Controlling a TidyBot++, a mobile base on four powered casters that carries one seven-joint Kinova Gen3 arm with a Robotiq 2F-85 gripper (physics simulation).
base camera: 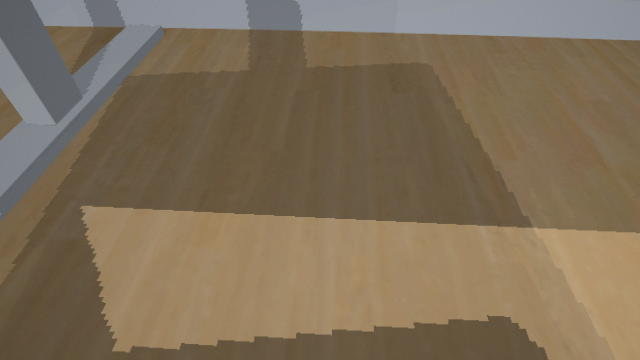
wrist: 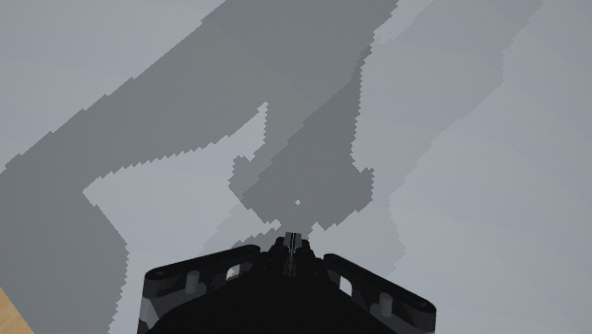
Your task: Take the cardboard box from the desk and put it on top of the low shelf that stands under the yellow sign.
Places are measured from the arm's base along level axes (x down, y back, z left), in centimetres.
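Pixels of known places: gripper, fingertip midpoint: (wrist: 292,243).
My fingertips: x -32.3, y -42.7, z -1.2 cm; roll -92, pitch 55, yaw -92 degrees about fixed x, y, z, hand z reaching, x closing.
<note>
Behind a point stands the place of what it marks.
My gripper (wrist: 292,243) @(y -42.7, x -32.3, z -1.2 cm) is shut, its fingertips together at the bottom centre of the wrist view, with no thing between them. It hangs over the light grey desk top (wrist: 465,210) @(y -55.4, x -32.3, z -11.4 cm), which bears its shadow. A thin brown sliver shows through the opening in the left finger linkage; it is too small to tell whether it is the cardboard box. The rest of the area below the gripper's dark body is hidden. The low shelf and the yellow sign do not show in either view.
Wooden floor (wrist: 11,317) @(y 97.6, x 39.7, z 63.8 cm) (base camera: 320,270) @(y -31.8, x 39.7, z -2.2 cm) shows past the desk's edge at the wrist view's lower left and across the base view. A grey leg (base camera: 42,75) @(y -61.4, x 30.2, z 36.0 cm) on a long foot bar (base camera: 107,82) stands at the base view's left. A pale wall (base camera: 450,17) @(y -91.7, x 35.8, z -37.2 cm) runs along the back.
</note>
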